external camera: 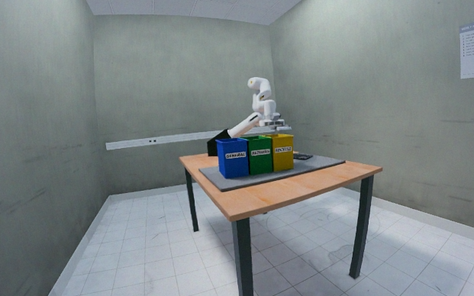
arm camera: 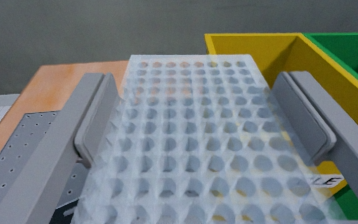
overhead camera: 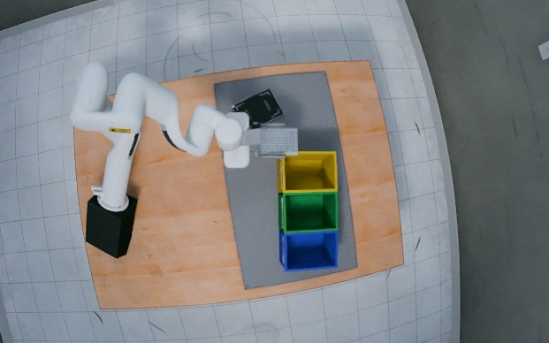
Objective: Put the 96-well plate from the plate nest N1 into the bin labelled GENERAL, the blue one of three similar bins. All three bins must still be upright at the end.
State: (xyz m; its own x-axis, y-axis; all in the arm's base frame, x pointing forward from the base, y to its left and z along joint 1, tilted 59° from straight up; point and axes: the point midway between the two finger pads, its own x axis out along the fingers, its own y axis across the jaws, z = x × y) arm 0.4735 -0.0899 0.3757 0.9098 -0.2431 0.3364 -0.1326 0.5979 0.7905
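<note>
The blue general bin is 16 cm ahead of my hand, 33 cm to the right of it and 13 cm below it. From my hand the other things lie so: clear 96-well plate: 1 cm below; then black plate nest N1: 7 cm behind, 15 cm to the left, 22 cm below; then yellow bin: 12 cm ahead, 8 cm to the right, 13 cm below.
</note>
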